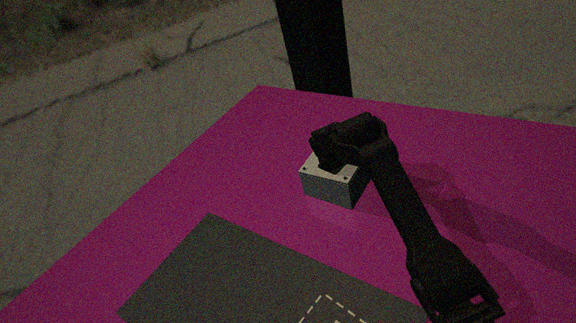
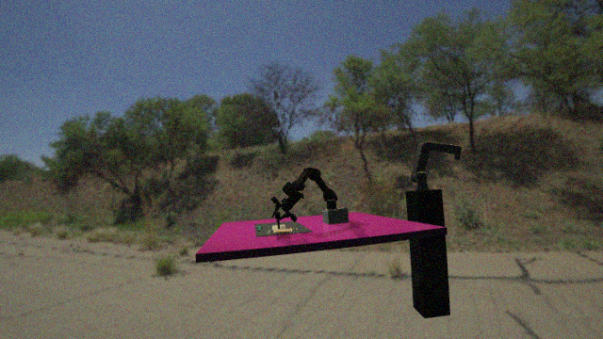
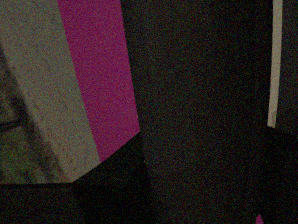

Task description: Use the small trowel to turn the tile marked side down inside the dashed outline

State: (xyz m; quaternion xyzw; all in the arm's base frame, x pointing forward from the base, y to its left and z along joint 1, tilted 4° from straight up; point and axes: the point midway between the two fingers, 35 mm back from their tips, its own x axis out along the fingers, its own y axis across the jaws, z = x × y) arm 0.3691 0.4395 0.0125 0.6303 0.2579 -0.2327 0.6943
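Right now the teal patch is 14 cm ahead of my gripper tip, 37 cm to the right of it and 9 cm below it. From my gripper tip the other things lie so: dark trowel: 3 cm behind, 1 cm below; dark grey mat: 37 cm to the right, 11 cm below; tile: 4 cm behind, 16 cm to the right, 9 cm below.
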